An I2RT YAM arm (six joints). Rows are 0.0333 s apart.
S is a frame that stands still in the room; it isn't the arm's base.
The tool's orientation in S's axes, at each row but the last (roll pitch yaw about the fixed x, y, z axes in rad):
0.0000, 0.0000, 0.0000
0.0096, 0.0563, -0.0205
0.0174, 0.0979, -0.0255
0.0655, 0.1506, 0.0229
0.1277, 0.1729, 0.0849
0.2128, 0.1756, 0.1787
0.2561, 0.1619, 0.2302
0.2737, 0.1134, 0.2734
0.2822, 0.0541, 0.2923
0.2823, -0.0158, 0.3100
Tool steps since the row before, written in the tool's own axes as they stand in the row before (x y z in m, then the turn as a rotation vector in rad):
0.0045, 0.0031, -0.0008, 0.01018, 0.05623, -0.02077
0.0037, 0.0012, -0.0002, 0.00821, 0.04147, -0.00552
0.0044, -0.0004, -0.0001, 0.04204, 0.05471, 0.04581
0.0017, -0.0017, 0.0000, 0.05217, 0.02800, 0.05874
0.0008, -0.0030, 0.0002, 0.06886, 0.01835, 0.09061
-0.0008, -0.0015, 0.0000, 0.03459, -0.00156, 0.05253
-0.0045, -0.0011, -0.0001, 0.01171, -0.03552, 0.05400
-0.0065, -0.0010, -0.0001, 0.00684, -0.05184, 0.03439
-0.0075, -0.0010, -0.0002, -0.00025, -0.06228, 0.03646
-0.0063, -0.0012, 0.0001, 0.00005, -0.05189, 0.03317
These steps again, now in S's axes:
0.0045, 0.0031, -0.0008, 0.01018, 0.05623, -0.02077
0.0037, 0.0011, -0.0004, 0.00876, 0.04135, -0.00558
0.0044, -0.0005, -0.0005, 0.04777, 0.05270, 0.04242
0.0017, -0.0017, -0.0004, 0.06008, 0.02548, 0.05194
0.0010, -0.0029, -0.0003, 0.08283, 0.01373, 0.07899
-0.0006, -0.0016, -0.0002, 0.04453, -0.00478, 0.04419
-0.0041, -0.0020, 0.0004, 0.02900, -0.04255, 0.04079
-0.0060, -0.0027, 0.0004, 0.02461, -0.05459, 0.01820
-0.0069, -0.0030, -0.0001, 0.02084, -0.06680, 0.01766
-0.0056, -0.0030, -0.0003, 0.01781, -0.05633, 0.01740

